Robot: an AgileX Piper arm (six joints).
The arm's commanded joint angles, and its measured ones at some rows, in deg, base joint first. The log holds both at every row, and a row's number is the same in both.
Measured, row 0:
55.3 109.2 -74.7 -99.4 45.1 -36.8
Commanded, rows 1 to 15:
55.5 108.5 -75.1 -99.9 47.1 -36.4
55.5 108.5 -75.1 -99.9 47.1 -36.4
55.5 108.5 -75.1 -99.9 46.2 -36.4
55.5 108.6 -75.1 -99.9 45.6 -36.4
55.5 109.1 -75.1 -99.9 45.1 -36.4
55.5 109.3 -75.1 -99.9 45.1 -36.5
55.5 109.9 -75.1 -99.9 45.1 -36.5
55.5 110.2 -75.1 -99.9 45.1 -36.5
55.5 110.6 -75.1 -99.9 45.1 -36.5
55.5 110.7 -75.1 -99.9 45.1 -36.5
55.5 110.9 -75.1 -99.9 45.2 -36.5
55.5 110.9 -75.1 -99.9 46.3 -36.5
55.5 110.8 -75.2 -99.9 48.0 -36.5
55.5 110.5 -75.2 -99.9 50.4 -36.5
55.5 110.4 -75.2 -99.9 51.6 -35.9
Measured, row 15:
55.4 111.1 -74.7 -99.4 46.3 -36.5
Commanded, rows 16 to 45:
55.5 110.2 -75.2 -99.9 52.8 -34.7
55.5 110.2 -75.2 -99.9 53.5 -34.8
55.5 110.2 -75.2 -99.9 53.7 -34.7
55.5 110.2 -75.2 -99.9 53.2 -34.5
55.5 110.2 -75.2 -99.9 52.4 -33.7
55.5 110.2 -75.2 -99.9 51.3 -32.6
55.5 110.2 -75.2 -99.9 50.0 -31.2
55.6 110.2 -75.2 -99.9 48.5 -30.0
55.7 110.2 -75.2 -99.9 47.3 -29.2
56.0 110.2 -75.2 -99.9 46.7 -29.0
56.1 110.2 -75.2 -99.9 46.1 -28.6
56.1 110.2 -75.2 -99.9 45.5 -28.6
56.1 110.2 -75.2 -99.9 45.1 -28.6
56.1 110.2 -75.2 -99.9 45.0 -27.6
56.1 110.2 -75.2 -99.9 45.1 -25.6
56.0 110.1 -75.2 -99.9 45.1 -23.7
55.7 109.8 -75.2 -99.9 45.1 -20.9
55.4 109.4 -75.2 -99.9 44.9 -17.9
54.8 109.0 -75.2 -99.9 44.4 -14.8
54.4 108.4 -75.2 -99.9 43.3 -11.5
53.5 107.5 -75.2 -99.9 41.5 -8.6
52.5 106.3 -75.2 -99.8 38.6 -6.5
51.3 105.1 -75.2 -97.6 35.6 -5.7
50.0 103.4 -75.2 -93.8 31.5 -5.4
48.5 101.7 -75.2 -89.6 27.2 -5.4
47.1 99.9 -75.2 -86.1 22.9 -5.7
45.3 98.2 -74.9 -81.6 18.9 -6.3
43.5 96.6 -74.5 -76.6 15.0 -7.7
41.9 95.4 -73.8 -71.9 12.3 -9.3
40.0 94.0 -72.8 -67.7 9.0 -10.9
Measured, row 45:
45.7 99.7 -74.7 -82.8 21.2 -7.4
